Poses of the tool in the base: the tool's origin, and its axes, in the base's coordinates. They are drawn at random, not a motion.
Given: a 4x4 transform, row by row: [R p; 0 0 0 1], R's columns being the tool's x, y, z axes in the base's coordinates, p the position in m. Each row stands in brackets.
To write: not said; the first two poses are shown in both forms.
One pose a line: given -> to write
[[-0.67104 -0.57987 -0.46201 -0.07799], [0.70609 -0.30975 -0.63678 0.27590], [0.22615 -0.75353 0.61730 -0.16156], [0 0 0 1]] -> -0.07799 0.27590 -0.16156 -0.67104 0.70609 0.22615 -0.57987 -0.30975 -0.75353
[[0.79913 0.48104 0.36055 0.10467], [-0.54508 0.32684 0.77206 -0.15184], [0.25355 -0.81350 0.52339 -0.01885], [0 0 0 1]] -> 0.10467 -0.15184 -0.01885 0.79913 -0.54508 0.25355 0.48104 0.32684 -0.81350
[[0.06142 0.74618 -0.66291 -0.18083], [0.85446 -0.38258 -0.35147 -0.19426], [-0.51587 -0.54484 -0.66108 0.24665], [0 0 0 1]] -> -0.18083 -0.19426 0.24665 0.06142 0.85446 -0.51587 0.74618 -0.38258 -0.54484
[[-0.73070 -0.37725 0.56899 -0.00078], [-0.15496 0.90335 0.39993 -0.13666], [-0.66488 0.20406 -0.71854 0.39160], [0 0 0 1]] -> -0.00078 -0.13666 0.39160 -0.73070 -0.15496 -0.66488 -0.37725 0.90335 0.20406
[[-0.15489 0.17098 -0.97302 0.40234], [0.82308 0.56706 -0.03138 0.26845], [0.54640 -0.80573 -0.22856 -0.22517], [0 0 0 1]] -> 0.40234 0.26845 -0.22517 -0.15489 0.82308 0.54640 0.17098 0.56706 -0.80573
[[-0.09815 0.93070 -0.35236 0.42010], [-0.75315 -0.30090 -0.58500 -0.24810], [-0.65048 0.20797 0.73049 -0.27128], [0 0 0 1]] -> 0.42010 -0.24810 -0.27128 -0.09815 -0.75315 -0.65048 0.93070 -0.30090 0.20797
